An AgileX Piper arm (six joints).
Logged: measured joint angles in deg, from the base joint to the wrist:
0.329, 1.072, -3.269, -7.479, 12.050, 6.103
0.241, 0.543, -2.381, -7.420, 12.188, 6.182
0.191, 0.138, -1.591, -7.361, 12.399, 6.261
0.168, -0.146, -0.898, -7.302, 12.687, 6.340
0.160, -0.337, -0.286, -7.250, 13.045, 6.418
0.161, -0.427, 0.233, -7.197, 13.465, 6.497
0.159, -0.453, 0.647, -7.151, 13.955, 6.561
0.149, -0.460, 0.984, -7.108, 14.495, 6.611
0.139, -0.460, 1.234, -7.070, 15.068, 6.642
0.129, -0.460, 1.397, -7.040, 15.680, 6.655
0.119, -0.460, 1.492, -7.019, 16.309, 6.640
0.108, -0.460, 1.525, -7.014, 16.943, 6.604
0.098, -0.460, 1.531, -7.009, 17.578, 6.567
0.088, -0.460, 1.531, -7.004, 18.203, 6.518
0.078, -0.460, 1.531, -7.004, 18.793, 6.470
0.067, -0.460, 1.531, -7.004, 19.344, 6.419
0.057, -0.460, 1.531, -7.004, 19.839, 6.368
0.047, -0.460, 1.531, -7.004, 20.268, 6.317
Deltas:
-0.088, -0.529, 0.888, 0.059, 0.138, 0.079
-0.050, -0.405, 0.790, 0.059, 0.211, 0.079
-0.023, -0.284, 0.693, 0.059, 0.288, 0.079
-0.008, -0.191, 0.612, 0.052, 0.358, 0.078
0.001, -0.090, 0.519, 0.053, 0.420, 0.079
-0.002, -0.026, 0.414, 0.046, 0.490, 0.064
-0.010, -0.007, 0.337, 0.043, 0.540, 0.050
-0.010, 0.000, 0.250, 0.038, 0.573, 0.031
-0.010, 0.000, 0.163, 0.030, 0.612, 0.013
-0.010, 0.000, 0.095, 0.021, 0.629, -0.015
-0.011, 0.000, 0.033, 0.005, 0.634, -0.036
-0.010, 0.000, 0.006, 0.005, 0.635, -0.037
-0.010, 0.000, 0.000, 0.005, 0.625, -0.049
-0.010, 0.000, 0.000, 0.000, 0.590, -0.048
-0.011, 0.000, 0.000, 0.000, 0.551, -0.051
-0.010, 0.000, 0.000, 0.000, 0.495, -0.051
-0.010, 0.000, 0.000, 0.000, 0.429, -0.051

